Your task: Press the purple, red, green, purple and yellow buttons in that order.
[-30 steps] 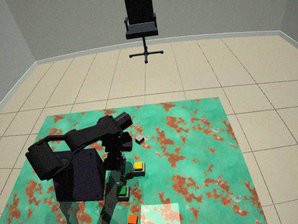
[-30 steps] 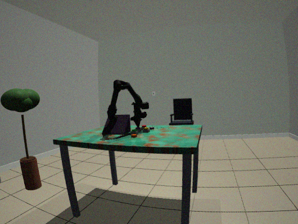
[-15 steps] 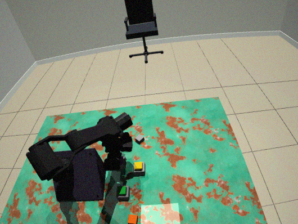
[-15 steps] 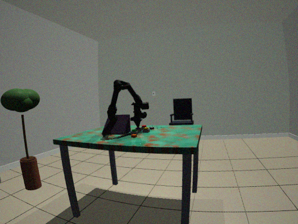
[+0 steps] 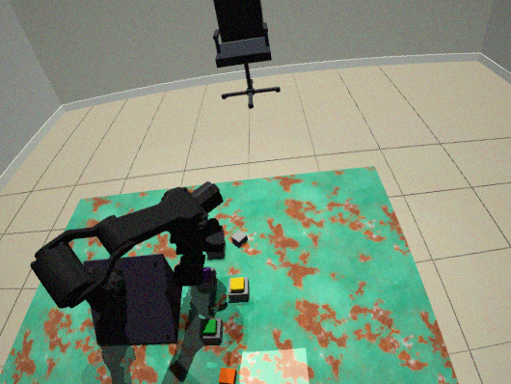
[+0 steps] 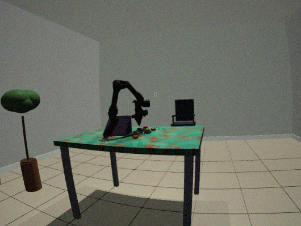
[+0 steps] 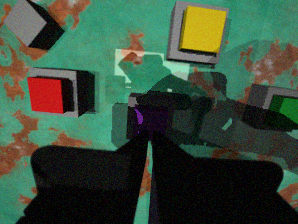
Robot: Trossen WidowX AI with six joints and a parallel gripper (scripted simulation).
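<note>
The purple button is 30 mm below my gripper tip. From my gripper tip the other things lie so: yellow button (90 mm ahead, 40 mm to the right, 30 mm below); then green button (20 mm ahead, 140 mm to the right, 30 mm below); then red button (20 mm ahead, 100 mm to the left, 40 mm below).
</note>
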